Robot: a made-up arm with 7 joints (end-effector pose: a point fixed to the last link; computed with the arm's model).
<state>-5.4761 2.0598 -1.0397 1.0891 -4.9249 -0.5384 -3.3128</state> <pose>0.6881 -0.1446 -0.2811 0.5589 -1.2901 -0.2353</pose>
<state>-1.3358 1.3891 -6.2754 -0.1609 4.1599 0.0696 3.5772</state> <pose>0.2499 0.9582 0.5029 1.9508 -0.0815 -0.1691</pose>
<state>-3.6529 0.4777 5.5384 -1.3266 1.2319 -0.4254 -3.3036</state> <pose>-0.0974 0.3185 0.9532 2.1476 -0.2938 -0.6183</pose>
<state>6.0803 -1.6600 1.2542 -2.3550 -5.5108 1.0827 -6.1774</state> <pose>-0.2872 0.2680 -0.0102 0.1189 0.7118 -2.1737</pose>
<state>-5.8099 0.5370 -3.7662 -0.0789 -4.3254 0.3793 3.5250</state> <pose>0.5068 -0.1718 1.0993 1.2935 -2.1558 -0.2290</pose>
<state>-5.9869 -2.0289 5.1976 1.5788 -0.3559 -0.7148 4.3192</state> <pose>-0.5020 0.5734 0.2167 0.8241 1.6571 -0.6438</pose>
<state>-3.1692 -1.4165 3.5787 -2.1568 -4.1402 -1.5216 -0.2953</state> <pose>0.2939 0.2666 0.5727 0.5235 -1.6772 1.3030</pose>
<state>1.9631 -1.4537 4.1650 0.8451 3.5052 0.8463 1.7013</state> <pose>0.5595 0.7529 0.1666 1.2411 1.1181 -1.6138</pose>
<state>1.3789 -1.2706 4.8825 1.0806 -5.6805 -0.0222 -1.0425</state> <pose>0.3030 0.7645 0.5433 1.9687 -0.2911 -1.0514</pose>
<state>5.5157 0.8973 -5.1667 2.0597 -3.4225 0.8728 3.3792</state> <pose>0.5975 -0.0543 0.3345 1.6988 -1.1990 -1.9214</pose>
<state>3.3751 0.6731 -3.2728 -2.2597 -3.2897 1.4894 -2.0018</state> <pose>-0.2612 0.0046 0.2108 1.0986 -1.0920 -1.8276</pose>
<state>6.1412 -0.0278 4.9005 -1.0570 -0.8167 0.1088 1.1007</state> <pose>-0.0337 -0.4668 0.9993 -1.8793 -1.2991 -0.8554</pose>
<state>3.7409 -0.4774 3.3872 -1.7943 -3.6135 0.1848 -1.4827</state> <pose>-0.1677 0.2420 0.7834 -1.3139 1.7110 -1.9515</pose>
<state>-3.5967 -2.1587 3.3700 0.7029 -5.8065 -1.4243 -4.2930</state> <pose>0.5738 0.3005 -0.4111 1.2949 -0.9013 0.1600</pose>
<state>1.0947 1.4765 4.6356 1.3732 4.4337 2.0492 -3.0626</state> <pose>0.5250 -0.3890 0.4117 -2.7369 -0.2285 -0.7426</pose>
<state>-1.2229 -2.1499 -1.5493 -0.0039 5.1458 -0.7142 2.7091</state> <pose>-0.2525 -0.8543 -0.2308 -1.2797 -1.2858 -1.2471</pose>
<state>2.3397 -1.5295 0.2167 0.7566 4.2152 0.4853 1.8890</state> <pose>0.5831 0.6639 0.5954 0.7167 -2.0393 0.1025</pose>
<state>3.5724 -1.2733 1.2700 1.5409 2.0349 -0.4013 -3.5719</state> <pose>0.5878 0.2745 0.5498 1.1940 -2.0546 1.0972</pose>
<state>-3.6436 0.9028 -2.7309 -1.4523 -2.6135 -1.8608 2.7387</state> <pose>-0.6680 -0.2941 0.3752 -2.1160 -0.9558 -0.6822</pose>
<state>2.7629 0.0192 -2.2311 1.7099 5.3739 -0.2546 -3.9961</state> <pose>0.4130 -0.2966 0.6885 0.9824 -1.7225 -1.8310</pose>
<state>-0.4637 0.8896 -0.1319 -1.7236 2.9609 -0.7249 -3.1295</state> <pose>0.1172 -0.0285 0.9423 -2.9597 -1.0095 -0.1905</pose>
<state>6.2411 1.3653 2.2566 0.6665 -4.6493 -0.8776 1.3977</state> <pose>0.8430 -0.2649 0.5258 -1.3684 -0.2453 0.7312</pose>
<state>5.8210 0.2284 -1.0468 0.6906 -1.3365 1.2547 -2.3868</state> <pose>0.0752 0.3760 1.0126 2.1898 -0.4103 1.6801</pose>
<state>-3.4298 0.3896 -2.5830 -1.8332 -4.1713 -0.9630 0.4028</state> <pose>-0.5656 0.1732 0.5038 0.6812 1.6985 -0.8974</pose>
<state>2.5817 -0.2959 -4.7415 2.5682 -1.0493 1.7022 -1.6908</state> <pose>-0.1271 0.0960 0.4119 -1.1021 -2.0157 -2.0868</pose>
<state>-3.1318 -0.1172 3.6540 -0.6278 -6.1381 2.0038 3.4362</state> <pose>0.0036 0.0230 1.0783 -0.7467 -1.4976 -0.2778</pose>
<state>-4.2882 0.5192 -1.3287 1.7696 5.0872 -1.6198 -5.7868</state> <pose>0.1129 -0.5372 0.5292 -1.0904 0.9420 0.1410</pose>
